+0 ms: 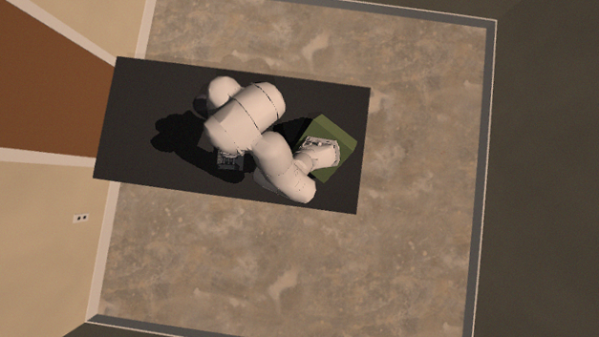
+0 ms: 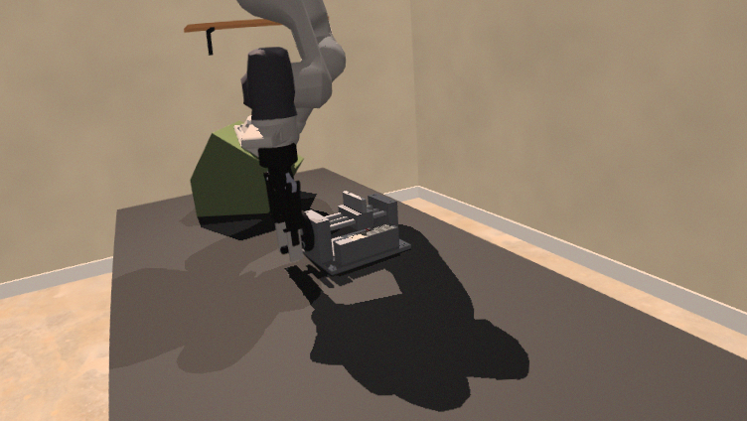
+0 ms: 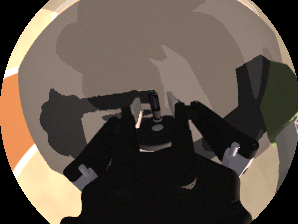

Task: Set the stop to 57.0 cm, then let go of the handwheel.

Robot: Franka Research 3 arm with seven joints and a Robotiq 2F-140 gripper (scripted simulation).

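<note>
Right now the handwheel is 20 mm to the left of my hand and 10 mm below it. Round my hand: grey stop fixture (160 mm to the left, 30 mm above, 10 mm ahead).
</note>
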